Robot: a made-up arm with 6 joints.
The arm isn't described. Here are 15 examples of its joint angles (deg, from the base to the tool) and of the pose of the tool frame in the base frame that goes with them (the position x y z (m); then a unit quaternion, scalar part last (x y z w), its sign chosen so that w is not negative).
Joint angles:
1: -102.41 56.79 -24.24 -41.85 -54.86 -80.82
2: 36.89 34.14 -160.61 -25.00 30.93 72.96
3: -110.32 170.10 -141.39 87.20 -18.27 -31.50
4: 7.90 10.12 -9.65 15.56 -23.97 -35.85
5: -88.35 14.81 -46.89 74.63 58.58 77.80
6: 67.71 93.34 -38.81 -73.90 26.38 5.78
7: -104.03 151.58 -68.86 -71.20 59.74 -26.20
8: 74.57 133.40 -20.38 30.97 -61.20 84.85
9: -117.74 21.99 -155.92 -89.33 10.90 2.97
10: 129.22 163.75 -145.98 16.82 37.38 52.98
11: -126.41 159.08 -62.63 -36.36 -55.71 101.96
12: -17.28 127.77 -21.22 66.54 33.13 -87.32
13: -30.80 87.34 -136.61 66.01 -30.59 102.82
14: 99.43 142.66 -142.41 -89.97 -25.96 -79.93
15: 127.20 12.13 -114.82 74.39 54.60 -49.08
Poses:
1: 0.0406 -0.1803 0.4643 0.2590 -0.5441 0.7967 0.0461
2: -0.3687 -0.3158 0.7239 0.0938 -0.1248 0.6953 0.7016
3: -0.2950 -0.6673 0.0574 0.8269 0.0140 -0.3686 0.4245
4: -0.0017 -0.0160 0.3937 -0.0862 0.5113 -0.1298 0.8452
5: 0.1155 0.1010 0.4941 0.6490 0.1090 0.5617 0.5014
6: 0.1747 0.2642 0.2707 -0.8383 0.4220 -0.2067 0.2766
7: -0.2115 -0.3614 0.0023 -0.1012 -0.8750 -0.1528 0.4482
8: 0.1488 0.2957 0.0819 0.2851 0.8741 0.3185 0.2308
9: 0.2672 0.5668 0.5914 0.0280 0.4193 0.8948 0.1508
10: -0.4631 0.5275 0.0890 0.5120 -0.7805 -0.3347 0.1295
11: -0.2273 -0.4268 -0.0598 0.8836 -0.0965 0.0541 0.4550
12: 0.2029 0.0125 0.0931 0.0025 -0.9426 -0.3143 0.1131
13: 0.1394 -0.1608 0.8699 0.1519 -0.2591 0.8614 0.4096
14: -0.1752 0.6713 0.4096 -0.3531 -0.5814 -0.2895 0.6734
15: 0.1781 -0.4214 0.6063 -0.2636 -0.3482 0.8552 0.2791
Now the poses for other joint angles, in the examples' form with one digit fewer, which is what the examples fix.
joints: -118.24 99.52 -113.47 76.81 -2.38 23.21
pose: -0.224 -0.405 0.678 0.540 -0.205 -0.141 0.804
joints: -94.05 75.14 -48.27 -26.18 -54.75 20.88
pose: 0.031 -0.297 0.548 0.272 0.440 -0.531 0.671
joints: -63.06 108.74 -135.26 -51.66 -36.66 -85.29
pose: 0.254 -0.352 0.757 0.348 -0.105 0.930 0.042
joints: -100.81 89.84 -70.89 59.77 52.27 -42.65
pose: 0.030 -0.366 0.435 0.602 0.636 -0.029 0.482
